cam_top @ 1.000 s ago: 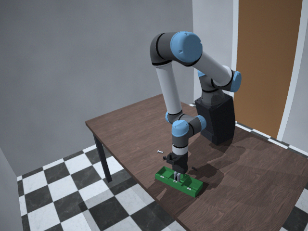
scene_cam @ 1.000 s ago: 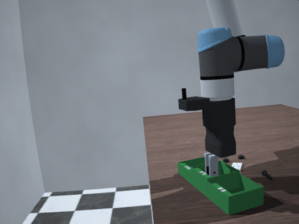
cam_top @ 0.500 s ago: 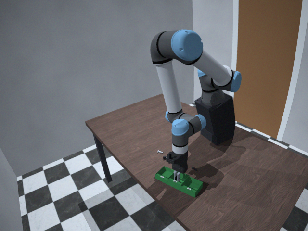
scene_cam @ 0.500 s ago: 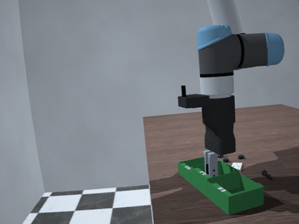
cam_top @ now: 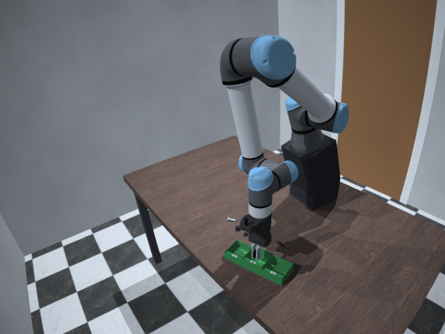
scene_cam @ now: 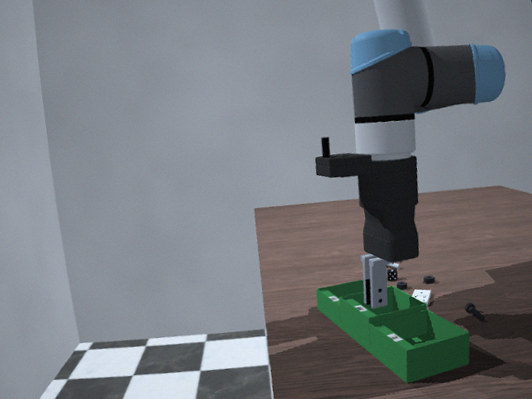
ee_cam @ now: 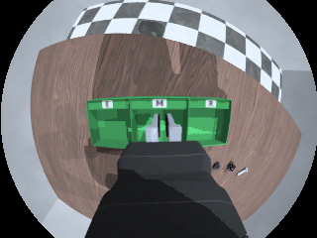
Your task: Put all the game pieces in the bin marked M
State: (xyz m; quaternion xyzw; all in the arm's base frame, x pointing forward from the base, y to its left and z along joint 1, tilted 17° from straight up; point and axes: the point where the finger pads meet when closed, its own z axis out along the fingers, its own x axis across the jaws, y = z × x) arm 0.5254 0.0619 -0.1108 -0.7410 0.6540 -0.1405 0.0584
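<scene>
The green bin lies 1 cm behind my hand and 4 cm below it. The rest, counted from my hand: black die: 12 cm behind, 19 cm to the right, 5 cm below; then black bolt: 15 cm behind, 1 cm to the left, 5 cm below; then white domino: 11 cm behind, 8 cm to the right, 5 cm below.
</scene>
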